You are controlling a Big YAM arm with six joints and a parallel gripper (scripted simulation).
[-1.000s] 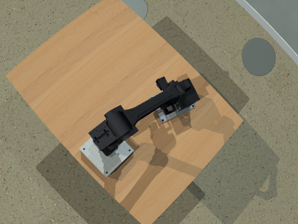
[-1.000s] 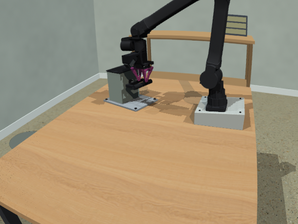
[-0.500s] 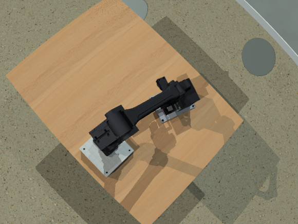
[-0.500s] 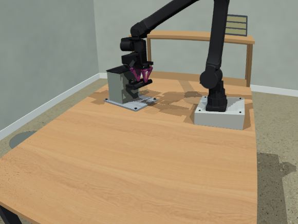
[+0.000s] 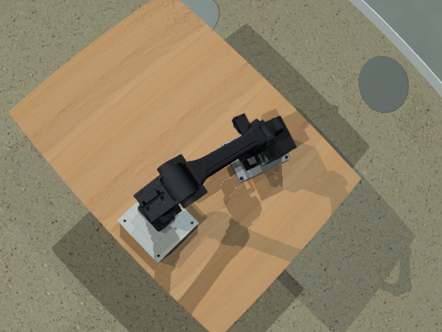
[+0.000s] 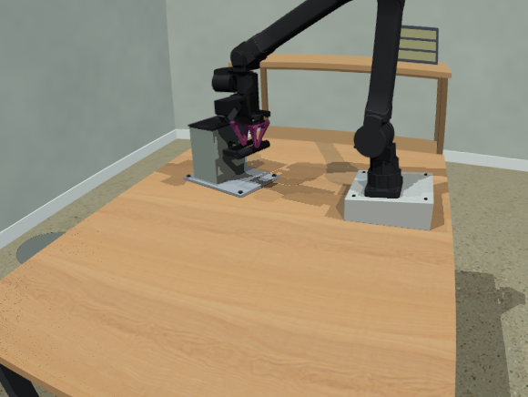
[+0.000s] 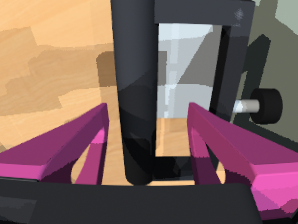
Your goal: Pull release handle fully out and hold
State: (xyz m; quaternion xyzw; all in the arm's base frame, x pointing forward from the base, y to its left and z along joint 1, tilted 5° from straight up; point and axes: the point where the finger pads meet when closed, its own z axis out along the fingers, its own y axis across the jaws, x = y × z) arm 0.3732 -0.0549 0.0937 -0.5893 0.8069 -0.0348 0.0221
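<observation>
Right now my hand is 50 mm short of the release handle grip, 20 mm to the left of it and 20 mm above it. From my hand the other things lie so: grey baseplate 120 mm below, 80 mm ahead, 30 mm to the right.
</observation>
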